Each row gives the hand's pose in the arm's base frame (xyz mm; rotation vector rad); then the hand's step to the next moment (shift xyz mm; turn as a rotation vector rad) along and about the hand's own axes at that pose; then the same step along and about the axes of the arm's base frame.
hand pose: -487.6 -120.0 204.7 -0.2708 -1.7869 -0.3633
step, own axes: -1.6 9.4 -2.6 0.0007 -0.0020 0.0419
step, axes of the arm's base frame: 6.2 7.7 0.0 -0.0385 0.0142 -0.0087
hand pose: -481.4 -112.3 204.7 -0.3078 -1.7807 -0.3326
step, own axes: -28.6 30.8 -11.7 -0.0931 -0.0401 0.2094
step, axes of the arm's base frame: 28.7 23.1 -23.4 -0.1817 0.0404 -0.1395
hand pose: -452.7 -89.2 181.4 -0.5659 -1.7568 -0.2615
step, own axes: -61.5 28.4 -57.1 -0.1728 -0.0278 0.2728
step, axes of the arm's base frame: 73.1 -16.4 -47.2 -0.2157 0.0615 -0.2340
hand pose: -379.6 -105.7 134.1 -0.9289 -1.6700 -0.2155
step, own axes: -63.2 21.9 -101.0 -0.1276 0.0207 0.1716
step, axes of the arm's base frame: 91.6 -73.4 -30.0 -0.1095 0.0555 -0.1763
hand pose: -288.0 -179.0 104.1 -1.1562 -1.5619 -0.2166
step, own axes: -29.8 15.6 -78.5 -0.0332 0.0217 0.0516
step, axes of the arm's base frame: 59.6 -61.0 -3.3 -0.0207 0.0273 -0.0553
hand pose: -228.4 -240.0 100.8 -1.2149 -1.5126 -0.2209
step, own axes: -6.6 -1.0 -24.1 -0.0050 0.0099 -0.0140
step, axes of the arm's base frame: 13.2 -20.9 3.6 0.0155 -0.0081 -0.0036
